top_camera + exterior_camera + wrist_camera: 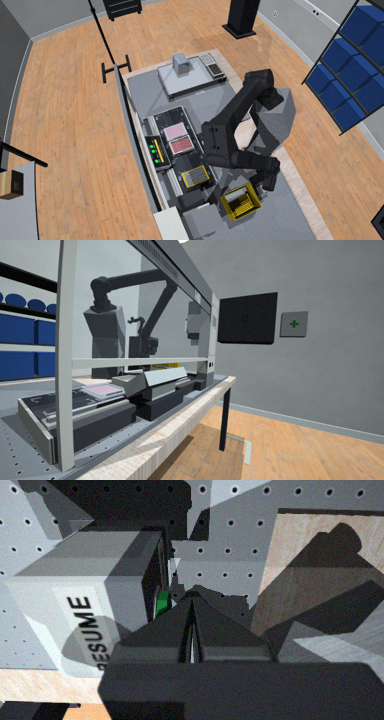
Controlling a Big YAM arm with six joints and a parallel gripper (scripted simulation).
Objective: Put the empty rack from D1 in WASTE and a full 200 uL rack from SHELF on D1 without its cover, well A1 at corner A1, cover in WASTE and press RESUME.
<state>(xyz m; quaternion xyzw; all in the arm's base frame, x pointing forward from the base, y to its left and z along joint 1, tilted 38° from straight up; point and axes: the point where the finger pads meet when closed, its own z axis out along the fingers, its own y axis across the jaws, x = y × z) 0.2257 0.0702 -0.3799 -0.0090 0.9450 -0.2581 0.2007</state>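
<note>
My hand is 40 mm to the right of the resume box and 10 mm above it. From my hand the other things lie so: yellow waste bin (170 mm ahead, 50 mm to the left, 40 mm below); clear tip-rack cover (170 mm ahead, 10 mm to the right, 30 mm below); yellow tip rack (190 mm ahead, 70 mm to the left, 10 mm below).
</note>
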